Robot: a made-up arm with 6 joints.
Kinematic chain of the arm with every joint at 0, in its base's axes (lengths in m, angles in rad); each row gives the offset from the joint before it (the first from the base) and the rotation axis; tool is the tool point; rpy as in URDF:
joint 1: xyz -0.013 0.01 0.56 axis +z
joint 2: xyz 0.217 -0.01 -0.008 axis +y
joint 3: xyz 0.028 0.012 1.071 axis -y
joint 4: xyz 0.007 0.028 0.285 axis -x
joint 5: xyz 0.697 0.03 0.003 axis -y
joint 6: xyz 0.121 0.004 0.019 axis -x
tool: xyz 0.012 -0.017 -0.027 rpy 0 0 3.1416
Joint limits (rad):
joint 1: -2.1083..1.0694
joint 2: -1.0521..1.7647
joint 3: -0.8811..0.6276
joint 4: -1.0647..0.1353
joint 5: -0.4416..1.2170
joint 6: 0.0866..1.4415
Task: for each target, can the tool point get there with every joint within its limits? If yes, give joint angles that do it. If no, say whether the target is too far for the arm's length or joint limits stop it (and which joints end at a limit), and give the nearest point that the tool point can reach.
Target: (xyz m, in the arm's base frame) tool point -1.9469 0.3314 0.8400
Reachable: no: joint limits stop it (at a limit: joint 2, joint 3, joint 5, joint 6) | nearest point -1.1962 0.2066 1.7766 | short by 1.207 m
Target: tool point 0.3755 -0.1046 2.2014
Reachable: yes | joints -0.1223 -0.3791 0.0422 -0.9286 0.8678 1.3213
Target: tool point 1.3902 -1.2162 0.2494
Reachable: yes | joints -0.7343 1.2284 0.0577 -0.1034 0.2779 0.5985
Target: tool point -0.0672 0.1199 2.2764
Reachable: yes | joints -0.8531 -0.6312 0.2957 -0.4686 -0.1784 1.1089
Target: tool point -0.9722 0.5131 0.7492
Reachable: no: joint limits stop it (at a limit: joint 2, joint 3, joint 5, joint 6) | nearest point -1.0719 0.5654 1.7770 | short by 1.034 m
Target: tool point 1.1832 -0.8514 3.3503
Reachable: no: too far | nearest point 0.7974 -0.5736 2.2919 | short by 1.160 m
